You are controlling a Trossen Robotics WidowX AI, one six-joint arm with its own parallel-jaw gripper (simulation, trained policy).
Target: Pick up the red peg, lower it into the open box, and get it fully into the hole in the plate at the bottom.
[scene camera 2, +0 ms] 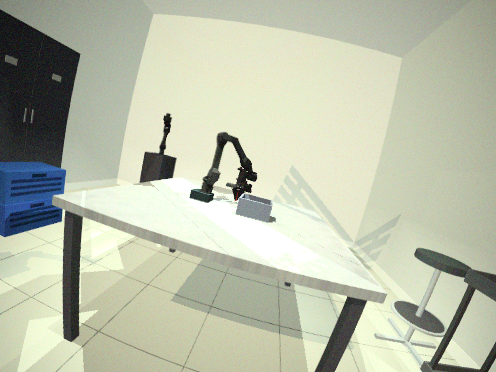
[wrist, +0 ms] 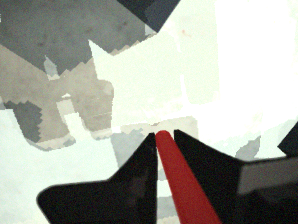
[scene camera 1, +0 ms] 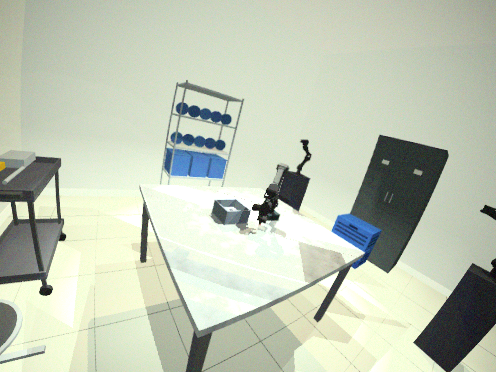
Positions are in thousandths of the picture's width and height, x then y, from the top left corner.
Labels:
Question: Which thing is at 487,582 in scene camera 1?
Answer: A grey box.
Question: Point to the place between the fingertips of my gripper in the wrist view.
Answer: At 552,609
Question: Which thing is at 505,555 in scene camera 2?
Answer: A grey box.

